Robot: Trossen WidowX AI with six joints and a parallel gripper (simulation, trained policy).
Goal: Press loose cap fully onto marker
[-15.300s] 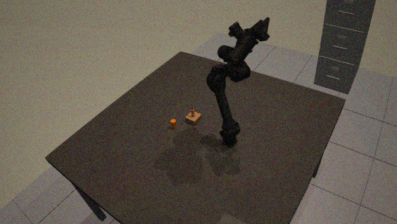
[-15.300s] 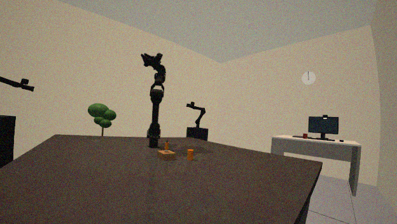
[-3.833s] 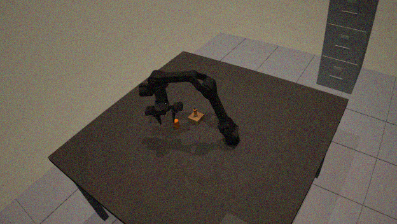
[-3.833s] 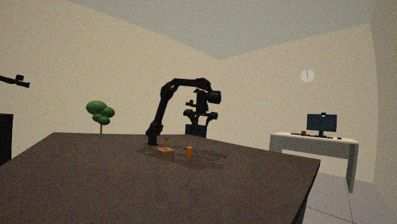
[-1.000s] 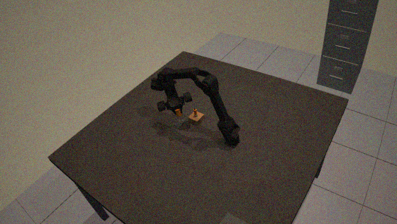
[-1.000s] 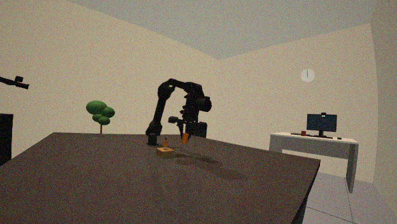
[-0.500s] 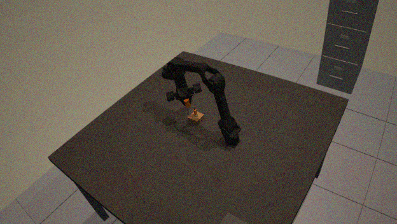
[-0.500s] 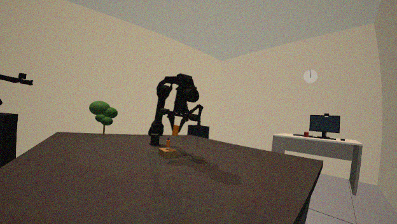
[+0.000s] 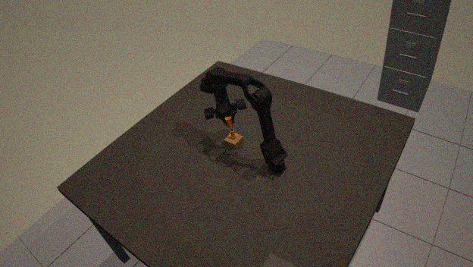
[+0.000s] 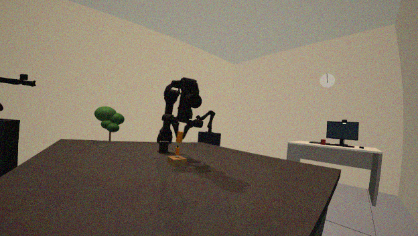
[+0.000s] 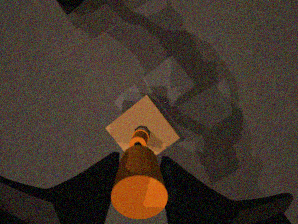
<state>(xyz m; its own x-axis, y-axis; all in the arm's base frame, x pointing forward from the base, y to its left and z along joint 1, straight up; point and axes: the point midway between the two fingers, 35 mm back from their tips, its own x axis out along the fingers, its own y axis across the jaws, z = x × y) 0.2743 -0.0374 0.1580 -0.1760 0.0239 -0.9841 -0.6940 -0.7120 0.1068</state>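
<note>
Right now my gripper tip is 1 cm to the left of the orange marker and 6 cm above it. The rest, counted from my gripper tip: orange cap (1 cm ahead, 1 cm to the right, 1 cm above); then tan holder block (1 cm to the right, 11 cm below).
</note>
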